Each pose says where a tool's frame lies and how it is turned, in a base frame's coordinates. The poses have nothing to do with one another.
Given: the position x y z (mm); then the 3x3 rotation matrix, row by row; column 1 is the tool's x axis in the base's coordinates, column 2 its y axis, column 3 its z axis. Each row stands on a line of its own.
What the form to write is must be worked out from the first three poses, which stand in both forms.
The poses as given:
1:
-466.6, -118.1, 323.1
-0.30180, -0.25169, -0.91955
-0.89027, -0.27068, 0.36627
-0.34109, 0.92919, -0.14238
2:
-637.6, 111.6, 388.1
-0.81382, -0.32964, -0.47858
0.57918, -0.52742, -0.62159
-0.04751, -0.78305, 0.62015
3:
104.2, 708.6, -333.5
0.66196, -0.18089, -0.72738
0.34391, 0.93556, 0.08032
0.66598, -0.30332, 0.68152
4:
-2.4, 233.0, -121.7
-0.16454, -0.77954, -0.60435
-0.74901, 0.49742, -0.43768
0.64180, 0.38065, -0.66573
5:
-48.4, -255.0, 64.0
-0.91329, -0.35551, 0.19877
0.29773, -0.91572, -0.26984
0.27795, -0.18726, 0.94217
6:
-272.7, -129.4, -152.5
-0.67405, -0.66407, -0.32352
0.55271, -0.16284, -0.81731
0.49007, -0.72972, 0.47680
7:
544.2, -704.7, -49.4
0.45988, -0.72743, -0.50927
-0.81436, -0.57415, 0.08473
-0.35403, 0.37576, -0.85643
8:
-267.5, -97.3, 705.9
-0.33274, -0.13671, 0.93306
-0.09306, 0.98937, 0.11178
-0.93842, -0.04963, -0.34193
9:
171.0, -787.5, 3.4
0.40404, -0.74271, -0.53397
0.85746, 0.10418, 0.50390
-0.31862, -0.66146, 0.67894
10:
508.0, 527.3, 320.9
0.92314, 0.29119, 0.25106
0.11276, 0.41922, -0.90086
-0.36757, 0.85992, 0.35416
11:
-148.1, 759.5, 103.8
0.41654, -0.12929, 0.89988
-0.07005, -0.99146, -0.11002
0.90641, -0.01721, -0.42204
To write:
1: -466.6, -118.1, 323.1, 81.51, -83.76, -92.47
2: -637.6, 111.6, 388.1, -23.67, -63.21, 133.26
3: 104.2, 708.6, -333.5, -12.54, -45.53, 17.15
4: -2.4, 233.0, -121.7, 72.33, -110.14, 2.70
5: -48.4, -255.0, 64.0, 20.00, -19.18, 158.23
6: -272.7, -129.4, -152.5, 7.94, -73.71, 110.24
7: 544.2, -704.7, -49.4, 145.20, -77.45, -43.37
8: -267.5, -97.3, 705.9, -9.45, 109.60, 2.56
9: 171.0, -787.5, 3.4, -49.53, -9.15, 68.01
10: 508.0, 527.3, 320.9, 65.39, 22.97, -6.63
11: -148.1, 759.5, 103.8, 148.80, -10.48, 94.97
